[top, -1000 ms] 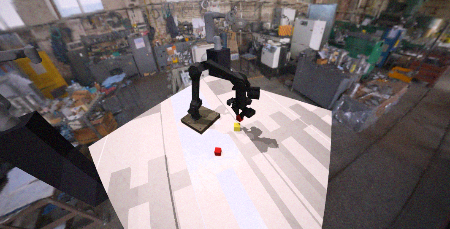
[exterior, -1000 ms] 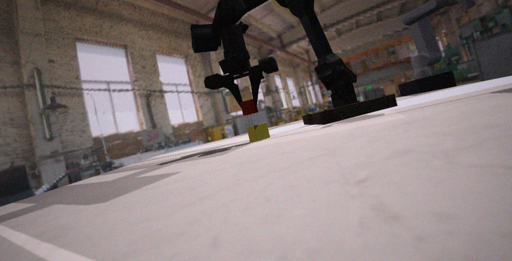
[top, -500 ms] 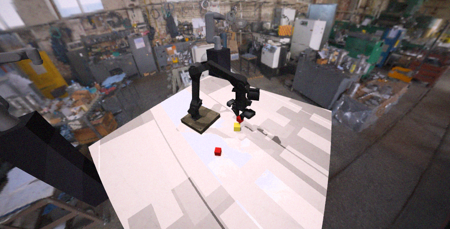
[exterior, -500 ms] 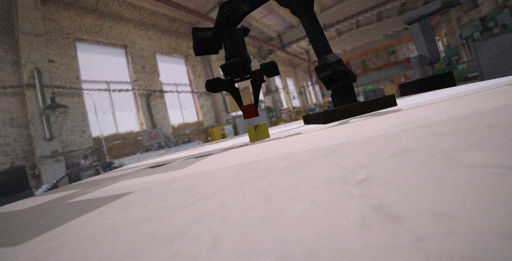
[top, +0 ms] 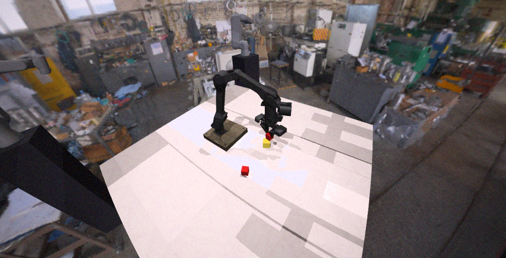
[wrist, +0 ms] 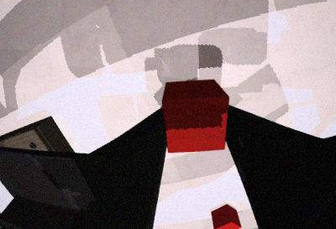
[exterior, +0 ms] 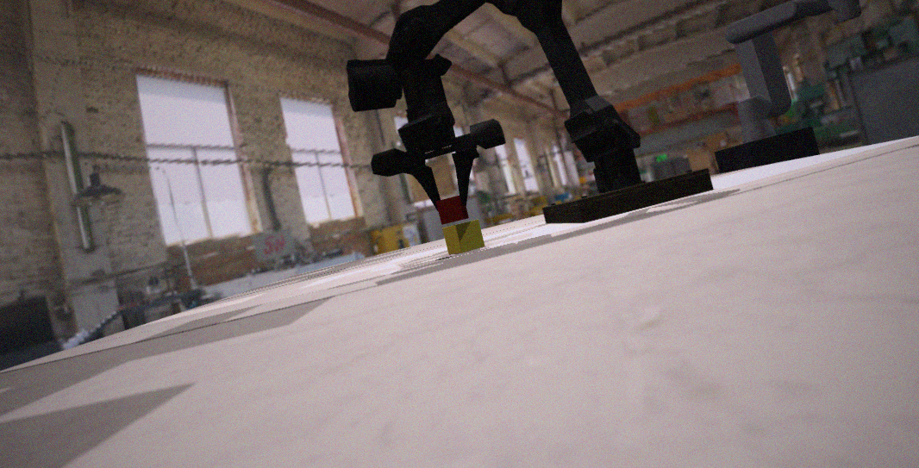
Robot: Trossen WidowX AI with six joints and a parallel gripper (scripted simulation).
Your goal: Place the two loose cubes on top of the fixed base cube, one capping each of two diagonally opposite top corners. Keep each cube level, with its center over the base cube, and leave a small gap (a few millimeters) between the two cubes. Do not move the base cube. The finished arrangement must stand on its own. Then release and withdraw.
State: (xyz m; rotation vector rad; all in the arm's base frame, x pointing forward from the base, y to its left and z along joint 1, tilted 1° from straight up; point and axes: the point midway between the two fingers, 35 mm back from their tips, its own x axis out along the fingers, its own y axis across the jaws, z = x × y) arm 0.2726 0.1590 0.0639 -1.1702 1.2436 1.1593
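Now: the yellow cube 40 mm below my gripper tip and 20 mm to the right of it.
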